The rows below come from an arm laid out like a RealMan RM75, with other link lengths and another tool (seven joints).
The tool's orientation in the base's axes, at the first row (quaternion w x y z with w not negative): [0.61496 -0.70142 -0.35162 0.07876]
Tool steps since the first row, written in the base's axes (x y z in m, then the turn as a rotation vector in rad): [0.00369 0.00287 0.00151 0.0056 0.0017 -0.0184]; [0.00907 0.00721 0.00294 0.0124 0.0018 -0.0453]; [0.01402 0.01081 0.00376 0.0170 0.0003 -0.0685]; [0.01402 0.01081 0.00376 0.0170 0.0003 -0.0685]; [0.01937 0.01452 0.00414 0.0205 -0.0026 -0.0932]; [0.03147 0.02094 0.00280 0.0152 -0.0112 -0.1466]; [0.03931 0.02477 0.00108 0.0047 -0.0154 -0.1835]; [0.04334 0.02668 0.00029 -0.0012 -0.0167 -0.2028]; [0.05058 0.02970 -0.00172 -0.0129 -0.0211 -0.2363]
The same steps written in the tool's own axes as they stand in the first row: [0.00491 0.00009 -0.00004 -0.0008 0.0191 0.0026]; [0.01192 0.00092 0.00022 -0.0043 0.0465 0.0052]; [0.01797 0.00214 0.00025 -0.0093 0.0696 0.0069]; [0.01797 0.00214 0.00025 -0.0093 0.0696 0.0069]; [0.02424 0.00393 0.00025 -0.0164 0.0937 0.0083]; [0.03656 0.00998 -0.00083 -0.0426 0.1406 0.0166]; [0.04407 0.01468 -0.00160 -0.0647 0.1703 0.0274]; [0.04792 0.01701 -0.00206 -0.0760 0.1856 0.0341]; [0.05442 0.02174 -0.00309 -0.0981 0.2118 0.0446]
